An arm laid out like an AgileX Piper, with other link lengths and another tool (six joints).
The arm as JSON. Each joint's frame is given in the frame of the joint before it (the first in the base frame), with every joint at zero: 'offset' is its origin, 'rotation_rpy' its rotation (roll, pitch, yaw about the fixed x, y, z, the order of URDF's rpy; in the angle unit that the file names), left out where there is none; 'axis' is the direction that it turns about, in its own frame. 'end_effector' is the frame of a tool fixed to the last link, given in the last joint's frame.
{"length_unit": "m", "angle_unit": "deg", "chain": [
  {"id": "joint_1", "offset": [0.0, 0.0, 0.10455], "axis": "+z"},
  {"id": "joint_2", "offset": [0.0, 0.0, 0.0], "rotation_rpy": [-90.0, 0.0, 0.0], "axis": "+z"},
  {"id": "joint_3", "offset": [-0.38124, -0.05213, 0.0], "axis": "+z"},
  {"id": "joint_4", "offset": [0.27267, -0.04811, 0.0], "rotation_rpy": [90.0, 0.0, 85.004], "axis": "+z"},
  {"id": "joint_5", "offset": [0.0, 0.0, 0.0], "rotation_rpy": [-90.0, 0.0, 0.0], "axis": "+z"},
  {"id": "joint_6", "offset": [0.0, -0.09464, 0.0], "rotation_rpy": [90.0, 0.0, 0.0], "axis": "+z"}
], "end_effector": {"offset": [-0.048, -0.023, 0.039], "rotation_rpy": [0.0, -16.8, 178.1]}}
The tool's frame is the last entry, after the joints.
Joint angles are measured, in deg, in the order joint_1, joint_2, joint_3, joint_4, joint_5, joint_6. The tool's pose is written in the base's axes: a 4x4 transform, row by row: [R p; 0 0 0 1], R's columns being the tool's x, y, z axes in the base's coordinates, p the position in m. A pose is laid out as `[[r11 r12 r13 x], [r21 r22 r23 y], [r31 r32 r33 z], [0 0 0 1]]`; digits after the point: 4 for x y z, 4 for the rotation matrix.
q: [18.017 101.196 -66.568 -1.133 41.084 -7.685]
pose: [[0.8841 0.4628 0.0654 0.4513], [0.4660 -0.8836 -0.0469 0.1286], [0.0361 0.0719 -0.9968 0.2439], [0 0 0 1]]
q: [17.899 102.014 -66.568 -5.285 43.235 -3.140]
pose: [[0.9036 0.4274 0.0281 0.4514], [0.4279 -0.8981 -0.1013 0.1191], [-0.0180 0.1035 -0.9945 0.2350], [0 0 0 1]]
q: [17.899 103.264 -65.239 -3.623 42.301 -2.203]
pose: [[0.9150 0.4034 -0.0101 0.4496], [0.4013 -0.9123 -0.0819 0.1195], [-0.0423 0.0709 -0.9966 0.2179], [0 0 0 1]]
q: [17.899 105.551 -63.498 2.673 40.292 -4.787]
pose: [[0.9192 0.3877 -0.0691 0.4471], [0.3875 -0.9217 -0.0166 0.1269], [-0.0701 -0.0115 -0.9975 0.1908], [0 0 0 1]]
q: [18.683 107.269 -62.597 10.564 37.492 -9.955]
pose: [[0.9136 0.3973 -0.0869 0.4465], [0.4032 -0.9128 0.0652 0.1440], [-0.0534 -0.0946 -0.9941 0.1752], [0 0 0 1]]
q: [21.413 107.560 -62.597 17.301 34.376 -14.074]
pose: [[0.9013 0.4293 -0.0577 0.4441], [0.4331 -0.8901 0.1417 0.1736], [0.0094 -0.1527 -0.9882 0.1777], [0 0 0 1]]
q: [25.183 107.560 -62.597 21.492 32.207 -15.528]
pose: [[0.8859 0.4618 -0.0424 0.4352], [0.4609 -0.8664 0.1921 0.2059], [0.0520 -0.1897 -0.9805 0.1813], [0 0 0 1]]
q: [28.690 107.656 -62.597 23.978 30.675 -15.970]
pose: [[0.8698 0.4918 -0.0383 0.4245], [0.4873 -0.8444 0.2225 0.2337], [0.0771 -0.2122 -0.9742 0.1829], [0 0 0 1]]
